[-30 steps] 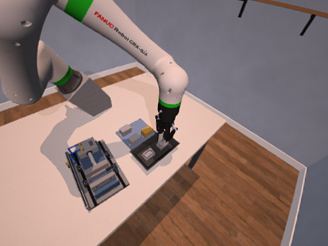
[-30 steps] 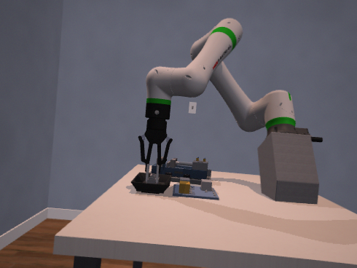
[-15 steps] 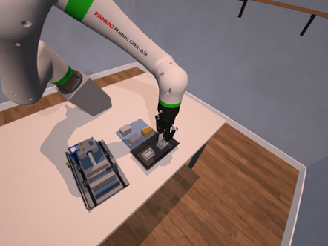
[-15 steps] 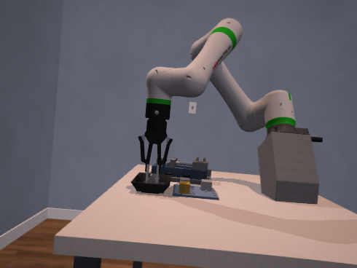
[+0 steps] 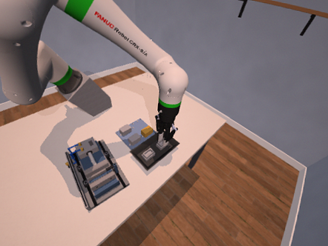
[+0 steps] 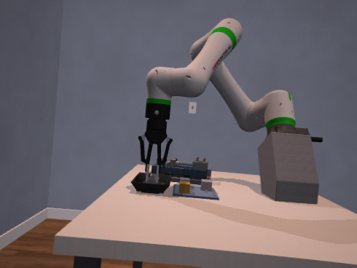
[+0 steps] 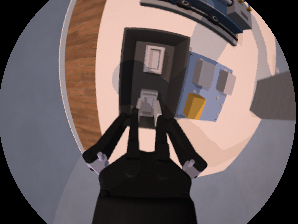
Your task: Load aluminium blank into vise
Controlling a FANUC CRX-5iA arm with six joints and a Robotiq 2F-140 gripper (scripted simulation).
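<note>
My gripper is now 130 mm past the brass blank and 40 mm above it. From my hand the other things lie so: vise: 130 mm behind, 330 mm to the right, 30 mm below.
</note>
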